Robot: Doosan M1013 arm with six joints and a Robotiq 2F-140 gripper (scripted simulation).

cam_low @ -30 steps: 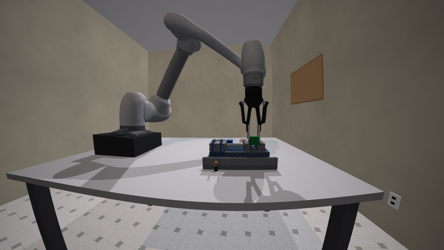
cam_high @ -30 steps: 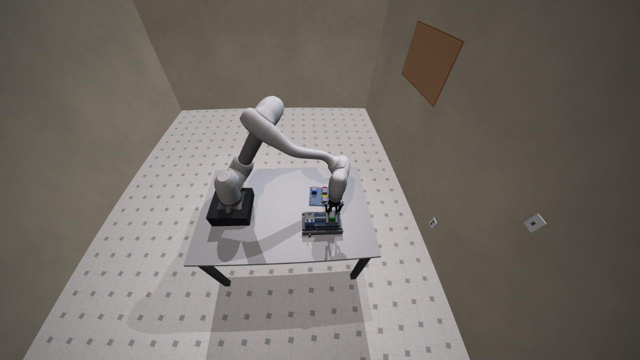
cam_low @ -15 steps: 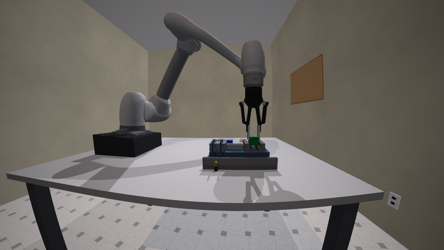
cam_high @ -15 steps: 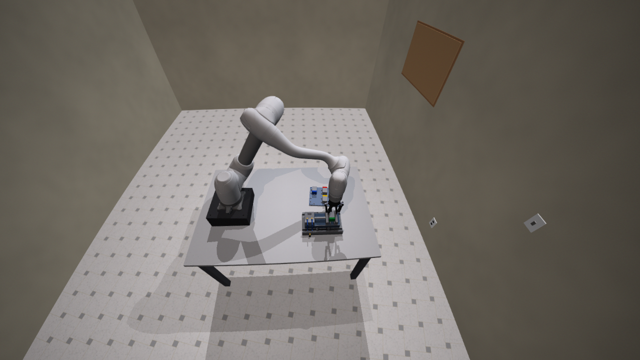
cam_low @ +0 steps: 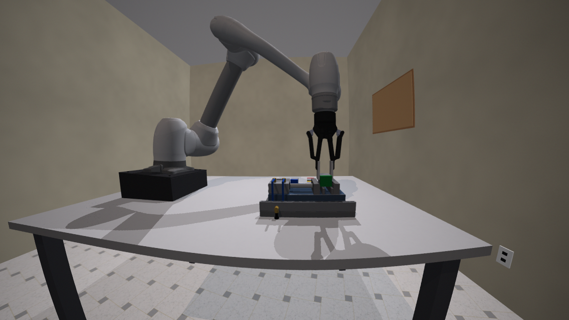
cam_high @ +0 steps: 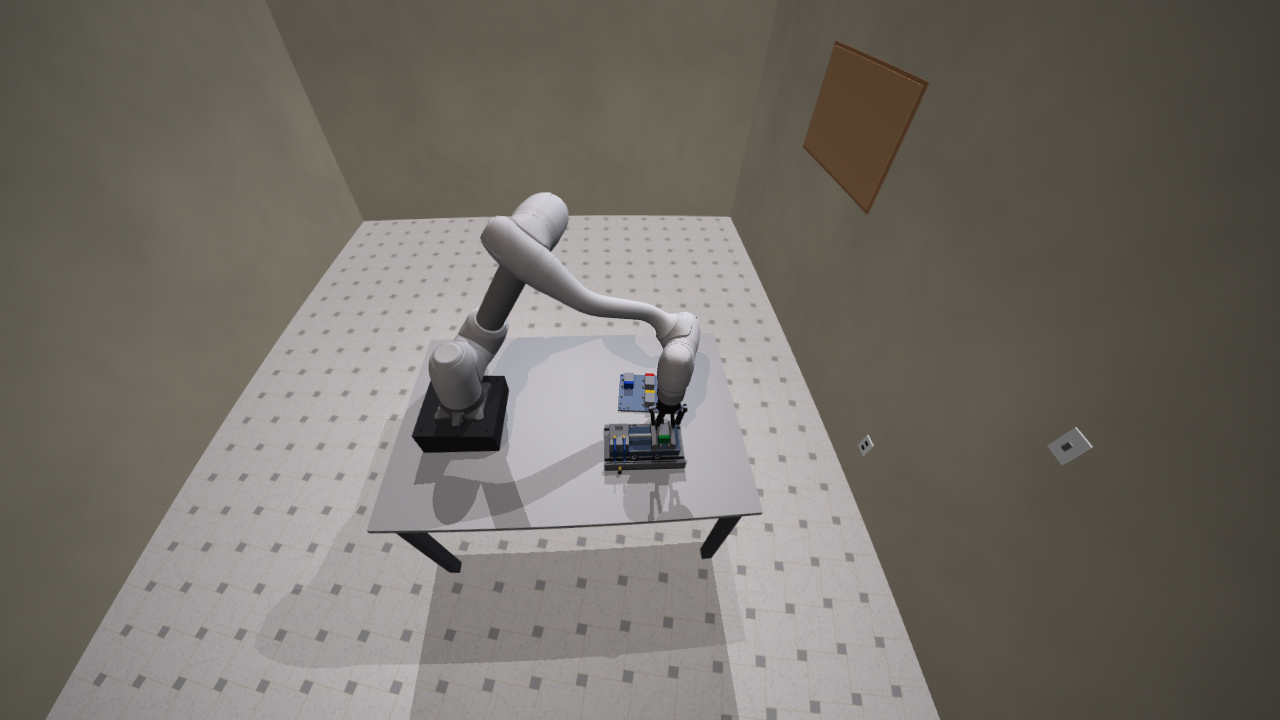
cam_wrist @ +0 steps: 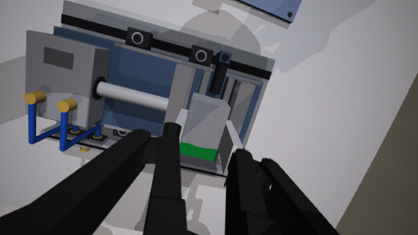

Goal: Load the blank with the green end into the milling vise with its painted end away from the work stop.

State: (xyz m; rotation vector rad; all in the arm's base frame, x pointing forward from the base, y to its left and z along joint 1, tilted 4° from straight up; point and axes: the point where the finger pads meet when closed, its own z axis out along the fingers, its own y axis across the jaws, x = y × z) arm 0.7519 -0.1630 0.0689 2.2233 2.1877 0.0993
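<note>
Right now my hand is 3 cm above the green-ended blank. The rest, counted from my hand: moving jaw 6 cm below, 3 cm behind, 1 cm to the left; then fixed jaw 6 cm below, 3 cm ahead, 1 cm to the left; then black work stop rod 5 cm to the left, 5 cm below.
</note>
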